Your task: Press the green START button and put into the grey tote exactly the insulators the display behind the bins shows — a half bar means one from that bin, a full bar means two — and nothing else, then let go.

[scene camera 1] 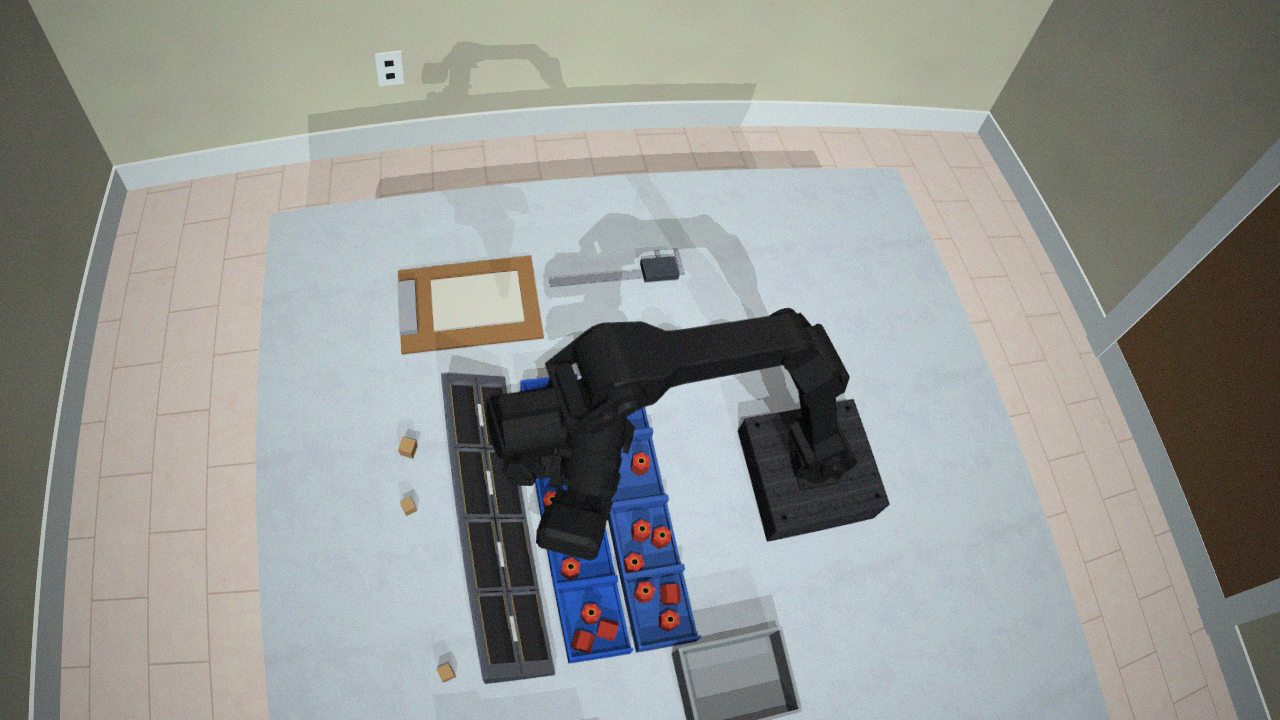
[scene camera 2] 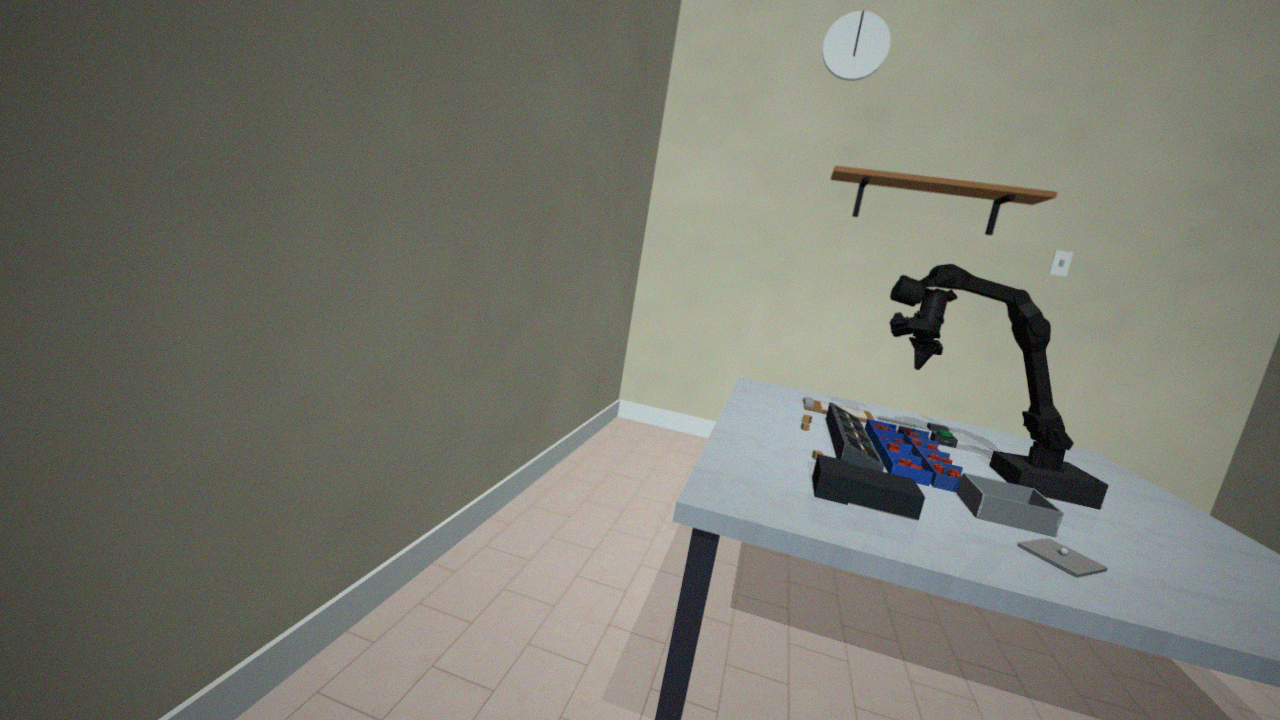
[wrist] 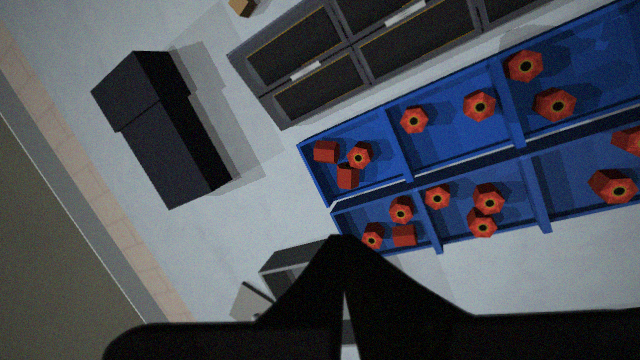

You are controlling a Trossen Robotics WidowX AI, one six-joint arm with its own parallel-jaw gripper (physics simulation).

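Note:
My gripper [scene camera 2: 920, 365] [wrist: 340, 245] is shut and empty, high above the bins. Blue bins [scene camera 1: 640, 501] [wrist: 450, 145] stand in two rows, with red-orange insulators [scene camera 1: 640, 462] [wrist: 413, 120] upright or lying in them; the arm hides part of the bins in scene camera 1. The dark display [scene camera 1: 496, 516] [scene camera 2: 833, 424] [wrist: 356, 46] lies behind them, with eight dark cells and short white strips between each pair. The grey tote [scene camera 1: 680, 682] [scene camera 2: 1011, 514] stands past the bins' end; its visible inside holds no insulator. The green button [scene camera 2: 945, 433] sits beyond the bins; the arm hides it in scene camera 1.
A black box [scene camera 2: 868, 488] [wrist: 165, 135] stands near the display's end. Small wooden blocks [scene camera 1: 407, 446] [wrist: 243, 7] lie behind the display. A brown board [scene camera 1: 469, 342] and a dark block [scene camera 1: 659, 268] lie at the far side. A flat plate [scene camera 2: 1042, 550] lies beyond the tote.

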